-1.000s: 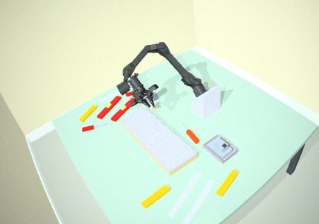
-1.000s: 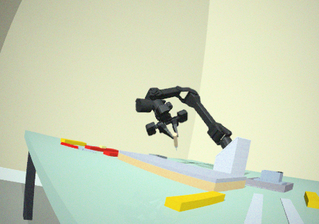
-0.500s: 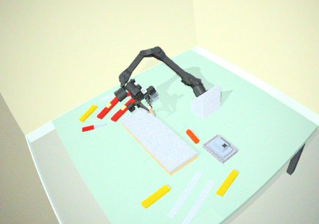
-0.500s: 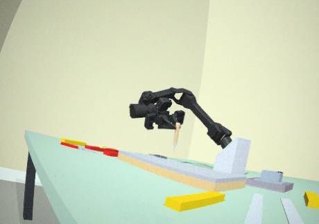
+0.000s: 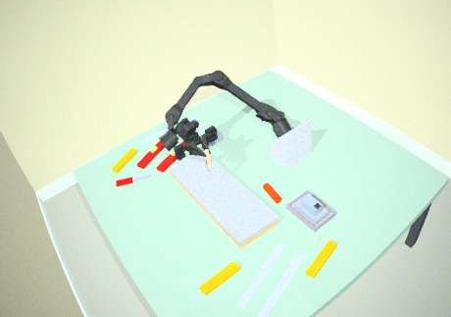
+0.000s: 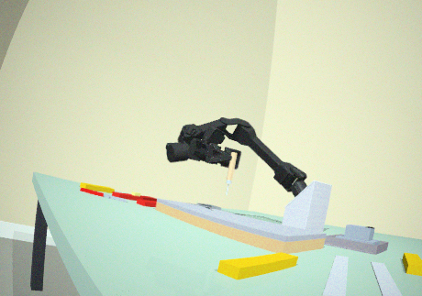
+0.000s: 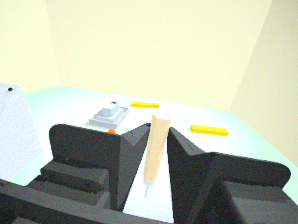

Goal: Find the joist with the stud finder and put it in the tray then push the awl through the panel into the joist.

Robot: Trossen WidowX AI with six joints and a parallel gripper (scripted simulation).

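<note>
The thin wooden tool is 60 mm below my gripper tip. From my gripper tip the other things lie so: orange-handled awl (180 mm behind, 90 mm to the left, 190 mm below); then stud finder (260 mm behind, 330 mm to the left, 160 mm below); then small grey box (140 mm behind, 310 mm to the right, 190 mm below).
</note>
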